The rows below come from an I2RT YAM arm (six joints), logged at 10 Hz.
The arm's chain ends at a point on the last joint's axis. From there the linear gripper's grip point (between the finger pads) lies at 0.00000 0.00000 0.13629 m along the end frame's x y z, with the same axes.
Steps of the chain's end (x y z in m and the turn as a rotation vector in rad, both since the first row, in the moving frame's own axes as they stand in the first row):
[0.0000, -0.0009, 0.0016, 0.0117, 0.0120, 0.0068]
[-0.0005, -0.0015, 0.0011, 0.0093, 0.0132, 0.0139]
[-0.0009, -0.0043, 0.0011, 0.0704, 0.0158, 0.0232]
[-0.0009, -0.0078, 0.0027, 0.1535, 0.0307, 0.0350]
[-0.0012, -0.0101, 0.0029, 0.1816, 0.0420, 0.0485]
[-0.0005, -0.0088, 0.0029, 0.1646, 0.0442, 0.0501]
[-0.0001, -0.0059, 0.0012, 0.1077, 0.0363, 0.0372]
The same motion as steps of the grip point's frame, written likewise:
[0.0016, -0.0025, 0.0016, 0.0117, 0.0120, 0.0068]
[0.0013, -0.0028, 0.0011, 0.0093, 0.0132, 0.0139]
[0.0014, -0.0139, 0.0007, 0.0704, 0.0158, 0.0232]
[0.0036, -0.0286, 0.0010, 0.1535, 0.0307, 0.0350]
[0.0051, -0.0346, 0.0005, 0.1816, 0.0420, 0.0485]
[0.0061, -0.0310, 0.0009, 0.1646, 0.0442, 0.0501]
[0.0051, -0.0205, 0.0003, 0.1077, 0.0363, 0.0372]

